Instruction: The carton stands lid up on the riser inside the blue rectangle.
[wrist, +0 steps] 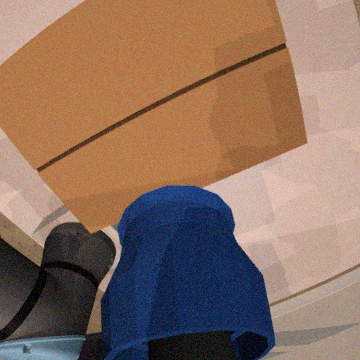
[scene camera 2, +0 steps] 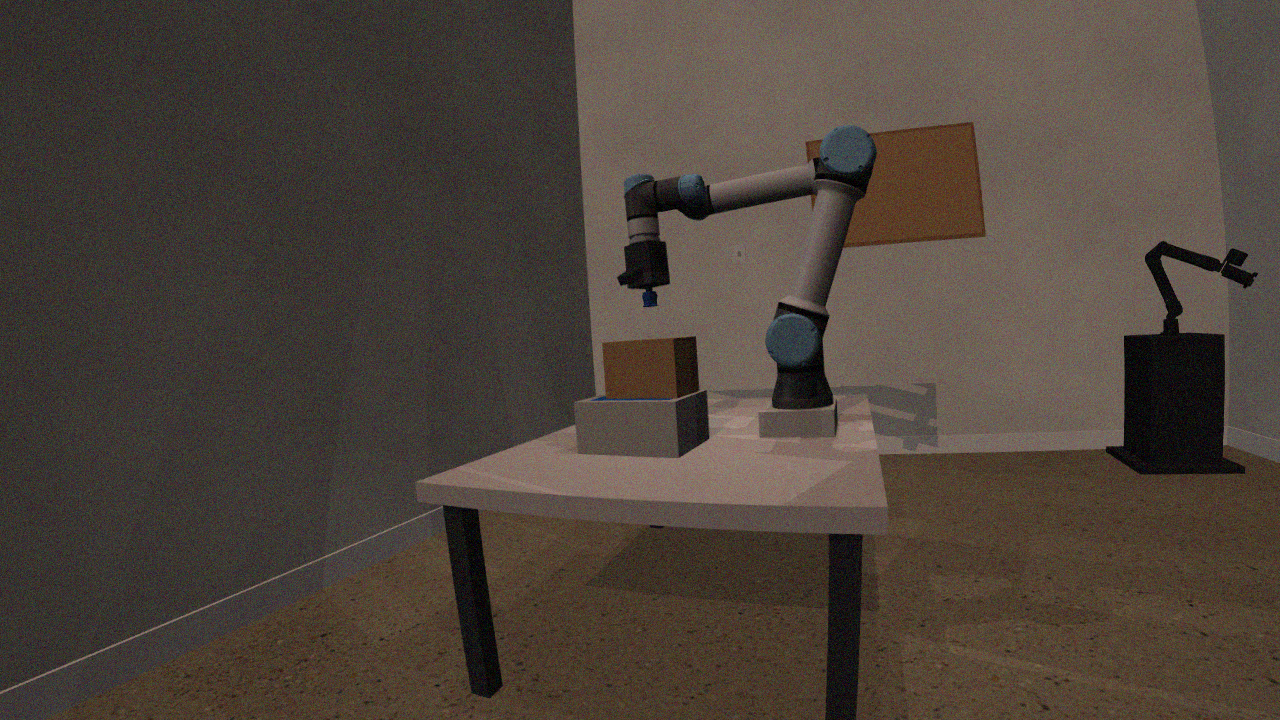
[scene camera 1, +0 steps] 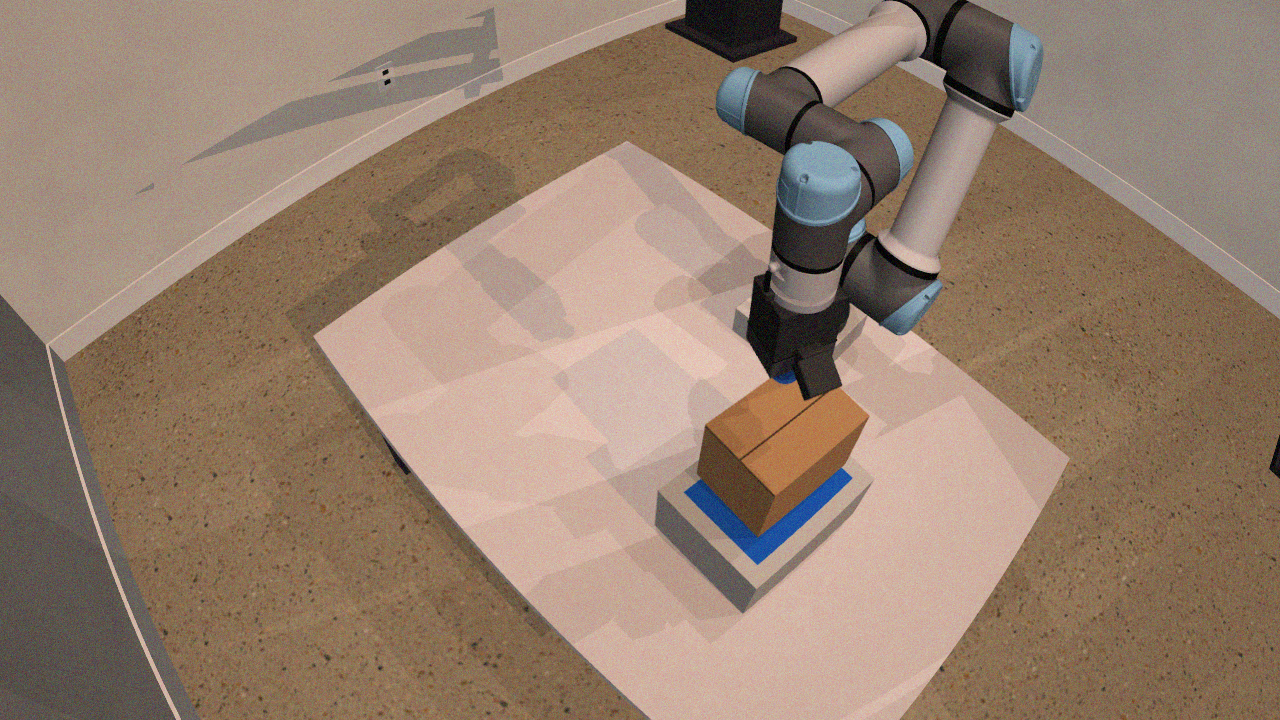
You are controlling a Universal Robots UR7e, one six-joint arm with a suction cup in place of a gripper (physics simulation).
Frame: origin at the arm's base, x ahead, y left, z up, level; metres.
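Where they show: hand, its tool point: (wrist: 177, 235) (scene camera 2: 650, 306); arm's base, origin of its link: (wrist: 81, 247) (scene camera 2: 802, 404).
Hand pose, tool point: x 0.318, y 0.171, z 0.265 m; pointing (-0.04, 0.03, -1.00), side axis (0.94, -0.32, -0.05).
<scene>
Each offset is from my tool point to the top centre of the thing. Level surfaces: height alone.
The orange-brown carton {dx -0.005, dy +0.028, dz -0.079 m} (scene camera 1: 776, 450) (scene camera 2: 639, 369) (wrist: 150, 131) stands upright on the grey riser {dx +0.016, dy +0.046, dz -0.209 m} (scene camera 1: 701, 540) (scene camera 2: 626, 428). Its seamed lid faces up. The blue rectangle {dx +0.016, dy +0.046, dz -0.209 m} (scene camera 1: 759, 549) shows along the carton's two near sides in scene camera 1; its far edges are hidden behind the carton. My gripper (scene camera 1: 785, 377) (scene camera 2: 649, 300) (wrist: 177, 207), a blue suction cup, is open and holds nothing. In scene camera 2 it hangs above the lid with a plain gap between them. In the wrist view the whole seam shows beyond the cup.
The riser stands on the pale table {dz -0.329 m} (scene camera 1: 483, 411) (scene camera 2: 751, 483). The arm's base block (scene camera 2: 796, 420) stands behind it and to the right in scene camera 2. A black pedestal (scene camera 2: 1173, 402) with a small dark arm stands on the floor. A brown board (scene camera 2: 921, 183) hangs on the wall.
</scene>
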